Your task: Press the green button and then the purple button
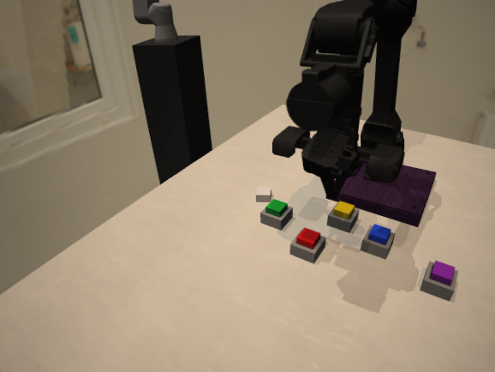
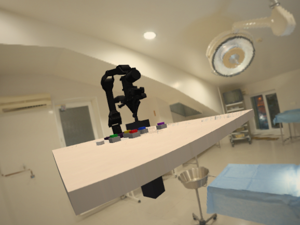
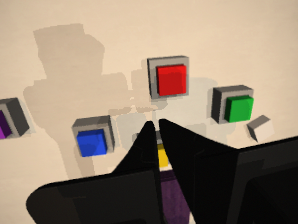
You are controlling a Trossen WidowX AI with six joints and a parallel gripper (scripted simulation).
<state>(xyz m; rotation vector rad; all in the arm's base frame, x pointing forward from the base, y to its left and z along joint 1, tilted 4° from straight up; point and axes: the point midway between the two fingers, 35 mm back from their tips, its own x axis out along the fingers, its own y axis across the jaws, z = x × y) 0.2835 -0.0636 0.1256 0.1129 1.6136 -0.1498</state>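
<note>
The purple button lies 19 cm to the left of my gripper tip, 9 cm below it and 1 cm ahead of it. Also, from my gripper tip: blue button: 9 cm to the left, 9 cm below, 5 cm behind; then red button: 9 cm below, 3 cm to the right; then yellow button: 10 cm behind, 9 cm below, 1 cm to the left.
</note>
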